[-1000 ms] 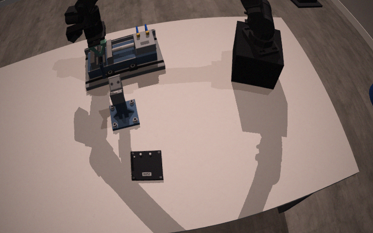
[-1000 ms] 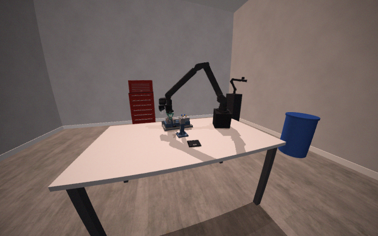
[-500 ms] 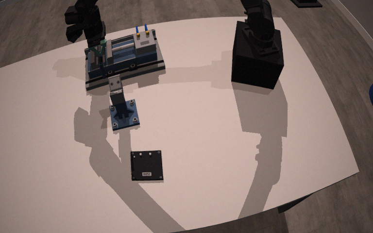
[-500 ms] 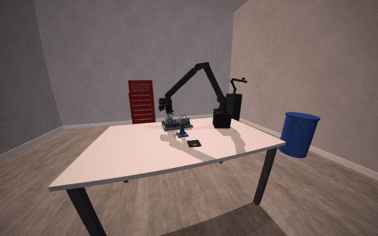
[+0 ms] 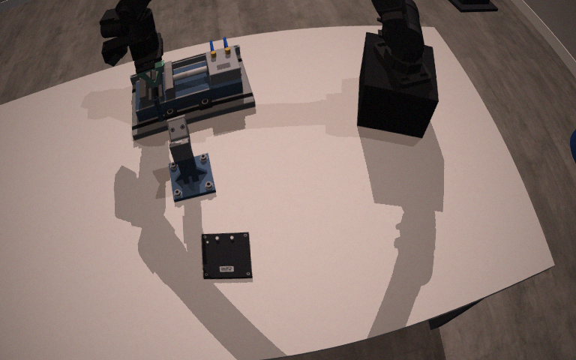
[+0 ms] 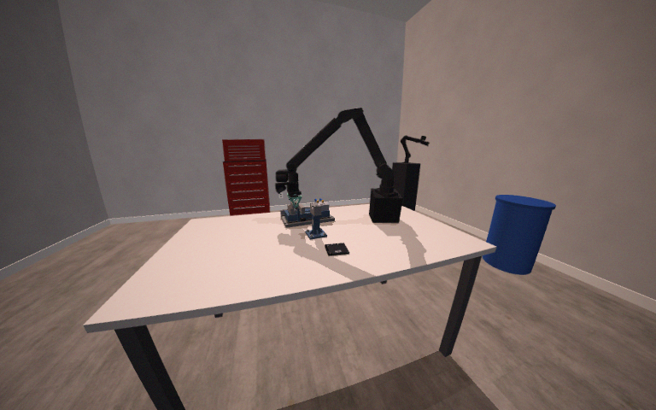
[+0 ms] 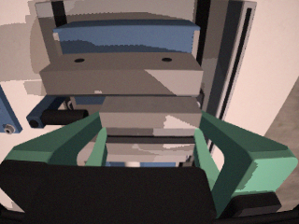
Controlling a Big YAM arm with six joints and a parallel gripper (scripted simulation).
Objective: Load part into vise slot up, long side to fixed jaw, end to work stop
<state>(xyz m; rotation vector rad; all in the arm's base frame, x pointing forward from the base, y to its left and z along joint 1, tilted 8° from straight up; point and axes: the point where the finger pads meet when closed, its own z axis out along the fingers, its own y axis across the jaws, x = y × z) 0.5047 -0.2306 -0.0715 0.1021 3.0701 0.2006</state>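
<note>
The part is 1 cm above my hand. The rest, counted from my hand: fixed jaw: 3 cm ahead, 2 cm to the left, 2 cm below; moving jaw: 3 cm behind, 2 cm to the left, 2 cm below; dark short rod: 7 cm to the left.
</note>
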